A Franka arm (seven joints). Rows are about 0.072 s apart.
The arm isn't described. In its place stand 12 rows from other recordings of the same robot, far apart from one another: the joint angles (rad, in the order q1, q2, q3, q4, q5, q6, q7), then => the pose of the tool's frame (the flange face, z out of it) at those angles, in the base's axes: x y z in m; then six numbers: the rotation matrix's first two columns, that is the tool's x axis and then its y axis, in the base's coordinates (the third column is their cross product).
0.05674, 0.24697, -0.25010, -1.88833, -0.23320, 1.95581, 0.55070 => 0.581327 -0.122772 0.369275 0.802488 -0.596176 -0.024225 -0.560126 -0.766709 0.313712
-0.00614, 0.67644, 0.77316, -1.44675, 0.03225, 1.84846, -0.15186 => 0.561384 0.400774 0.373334 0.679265 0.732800 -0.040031 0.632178 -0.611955 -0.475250
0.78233, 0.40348, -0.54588, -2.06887, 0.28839, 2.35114, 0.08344 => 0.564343 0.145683 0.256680 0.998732 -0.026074 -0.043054 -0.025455 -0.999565 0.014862
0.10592, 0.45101, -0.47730, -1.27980, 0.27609, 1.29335, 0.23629 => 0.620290 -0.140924 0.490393 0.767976 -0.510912 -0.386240 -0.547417 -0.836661 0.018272
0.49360, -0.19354, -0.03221, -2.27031, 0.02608, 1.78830, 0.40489 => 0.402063 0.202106 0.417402 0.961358 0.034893 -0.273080 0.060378 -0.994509 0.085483
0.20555, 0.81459, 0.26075, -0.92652, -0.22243, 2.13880, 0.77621 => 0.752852 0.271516 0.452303 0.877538 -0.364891 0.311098 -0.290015 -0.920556 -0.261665
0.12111, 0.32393, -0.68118, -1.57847, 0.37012, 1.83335, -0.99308 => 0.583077 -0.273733 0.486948 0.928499 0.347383 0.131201 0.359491 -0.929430 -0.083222
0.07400, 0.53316, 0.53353, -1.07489, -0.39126, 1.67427, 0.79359 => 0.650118 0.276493 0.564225 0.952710 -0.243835 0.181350 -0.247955 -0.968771 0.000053
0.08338, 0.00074, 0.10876, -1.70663, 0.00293, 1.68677, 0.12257 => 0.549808 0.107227 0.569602 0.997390 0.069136 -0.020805 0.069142 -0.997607 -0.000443
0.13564, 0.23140, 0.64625, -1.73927, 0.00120, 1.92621, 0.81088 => 0.455615 0.415520 0.464244 0.994259 -0.037326 -0.100275 -0.047066 -0.994211 -0.096585
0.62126, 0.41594, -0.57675, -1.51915, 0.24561, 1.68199, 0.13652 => 0.638742 0.102021 0.437879 0.975469 -0.122227 -0.183086 -0.122031 -0.992449 0.012379
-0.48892, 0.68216, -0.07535, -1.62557, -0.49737, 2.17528, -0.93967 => 0.567811 -0.373868 0.216972 0.697920 0.569937 -0.433682 0.658642 -0.748592 0.076160
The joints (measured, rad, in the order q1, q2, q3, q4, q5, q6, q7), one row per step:
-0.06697, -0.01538, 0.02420, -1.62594, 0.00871, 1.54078, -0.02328
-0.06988, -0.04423, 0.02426, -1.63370, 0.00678, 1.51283, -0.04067
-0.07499, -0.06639, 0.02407, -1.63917, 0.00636, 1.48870, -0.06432
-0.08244, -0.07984, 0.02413, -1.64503, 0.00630, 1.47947, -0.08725
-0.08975, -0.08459, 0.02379, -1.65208, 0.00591, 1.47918, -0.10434
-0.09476, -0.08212, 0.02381, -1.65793, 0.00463, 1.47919, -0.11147
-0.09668, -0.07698, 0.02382, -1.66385, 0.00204, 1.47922, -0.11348
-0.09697, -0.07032, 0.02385, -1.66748, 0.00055, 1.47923, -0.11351
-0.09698, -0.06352, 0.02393, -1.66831, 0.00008, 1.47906, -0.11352
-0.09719, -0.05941, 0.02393, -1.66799, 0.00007, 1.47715, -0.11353
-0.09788, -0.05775, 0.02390, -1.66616, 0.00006, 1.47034, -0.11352
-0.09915, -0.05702, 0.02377, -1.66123, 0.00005, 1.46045, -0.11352
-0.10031, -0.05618, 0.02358, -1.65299, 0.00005, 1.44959, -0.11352
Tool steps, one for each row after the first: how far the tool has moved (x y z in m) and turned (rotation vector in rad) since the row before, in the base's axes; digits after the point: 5 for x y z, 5 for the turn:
-0.01151, -0.00104, 0.00970, -0.00105, 0.00680, 0.01474
-0.00936, -0.00224, 0.00727, 0.00131, 0.00727, 0.01840
-0.00533, -0.00348, 0.00358, 0.00164, 0.00145, 0.01549
-0.00187, -0.00388, -0.00082, 0.00116, 0.00245, 0.00936
0.00034, -0.00278, -0.00398, 0.00000, 0.00831, 0.00210
0.00115, -0.00141, -0.00539, -0.00146, 0.01116, 0.00011
0.00168, -0.00048, -0.00514, -0.00058, 0.01035, -0.00020
0.00180, -0.00019, -0.00394, 0.00026, 0.00780, 0.00009
0.00090, -0.00020, -0.00214, 0.00051, 0.00568, -0.00020
-0.00029, -0.00037, -0.00052, 0.00052, 0.00662, -0.00074
-0.00078, -0.00068, 0.00117, 0.00044, 0.00567, -0.00141
-0.00072, -0.00066, 0.00256, 0.00029, 0.00345, -0.00135

